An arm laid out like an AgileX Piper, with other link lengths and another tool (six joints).
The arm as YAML. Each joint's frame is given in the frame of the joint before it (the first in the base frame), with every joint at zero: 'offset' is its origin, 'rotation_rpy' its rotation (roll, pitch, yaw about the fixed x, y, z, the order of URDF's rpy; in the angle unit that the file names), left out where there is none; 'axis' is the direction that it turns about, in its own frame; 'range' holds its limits. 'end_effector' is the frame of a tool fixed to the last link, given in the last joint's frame.
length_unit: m
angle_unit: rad
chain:
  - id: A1
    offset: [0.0, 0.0, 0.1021]
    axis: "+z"
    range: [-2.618, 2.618]
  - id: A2
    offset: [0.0, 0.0, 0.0]
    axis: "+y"
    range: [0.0, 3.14]
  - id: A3
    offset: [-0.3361, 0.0, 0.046]
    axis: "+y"
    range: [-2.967, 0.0]
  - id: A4
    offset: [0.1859, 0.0, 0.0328]
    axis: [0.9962, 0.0, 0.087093]
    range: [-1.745, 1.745]
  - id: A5
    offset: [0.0, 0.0, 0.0]
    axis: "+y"
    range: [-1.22, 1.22]
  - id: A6
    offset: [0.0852, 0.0, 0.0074]
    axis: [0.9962, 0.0, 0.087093]
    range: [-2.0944, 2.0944]
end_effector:
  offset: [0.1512, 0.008, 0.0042]
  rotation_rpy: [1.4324, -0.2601, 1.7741]
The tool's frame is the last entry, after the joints.
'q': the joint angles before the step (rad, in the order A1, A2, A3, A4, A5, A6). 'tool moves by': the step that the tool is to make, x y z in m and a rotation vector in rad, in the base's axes. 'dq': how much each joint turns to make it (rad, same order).
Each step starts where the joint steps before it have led.
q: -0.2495, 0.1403, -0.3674, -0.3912, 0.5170, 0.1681
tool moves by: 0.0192, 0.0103, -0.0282, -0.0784, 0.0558, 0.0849
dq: 0.0003, 0.0404, 0.1604, -0.0011, -0.1922, -0.0752
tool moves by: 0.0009, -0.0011, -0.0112, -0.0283, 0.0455, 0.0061
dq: -0.0002, 0.0151, 0.0308, -0.0212, -0.0119, -0.0176
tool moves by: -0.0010, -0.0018, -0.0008, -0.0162, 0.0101, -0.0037
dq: 0.0001, -0.0004, -0.0005, -0.0171, 0.0071, -0.0014
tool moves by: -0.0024, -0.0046, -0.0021, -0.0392, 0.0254, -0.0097
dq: 0.0001, 0.0003, 0.0003, -0.0443, 0.0159, -0.0006
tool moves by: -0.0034, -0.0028, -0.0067, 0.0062, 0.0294, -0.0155
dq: -0.0001, -0.0002, -0.0001, -0.0016, 0.0339, -0.0007
